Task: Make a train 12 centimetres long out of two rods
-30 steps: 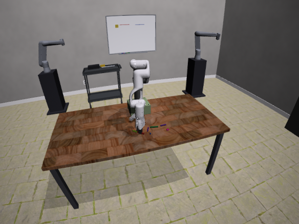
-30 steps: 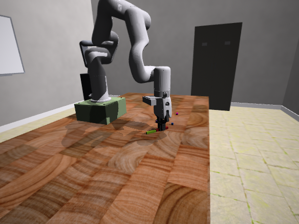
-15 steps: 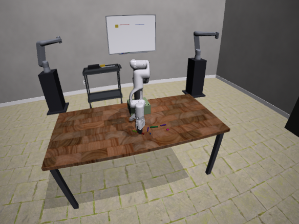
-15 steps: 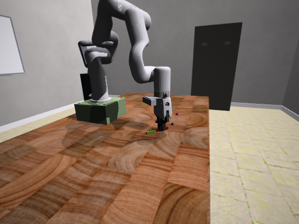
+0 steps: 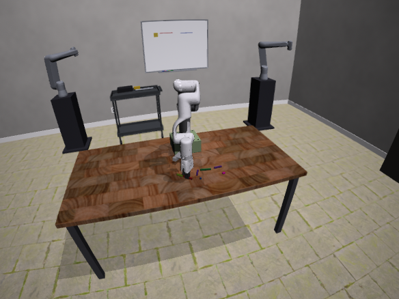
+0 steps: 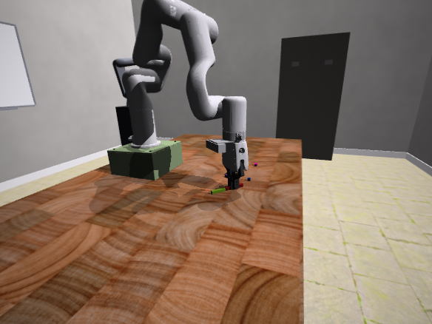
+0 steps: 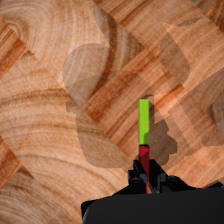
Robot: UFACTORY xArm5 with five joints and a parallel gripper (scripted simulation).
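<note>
The red rod lies 20 mm below my hand. From my hand the other things lie so: green rod (50 mm behind, 150 mm to the left, 20 mm below); small blue rod (40 mm ahead, 90 mm to the left, 20 mm below); lime rod (40 mm behind, 50 mm to the right, 20 mm below).
</note>
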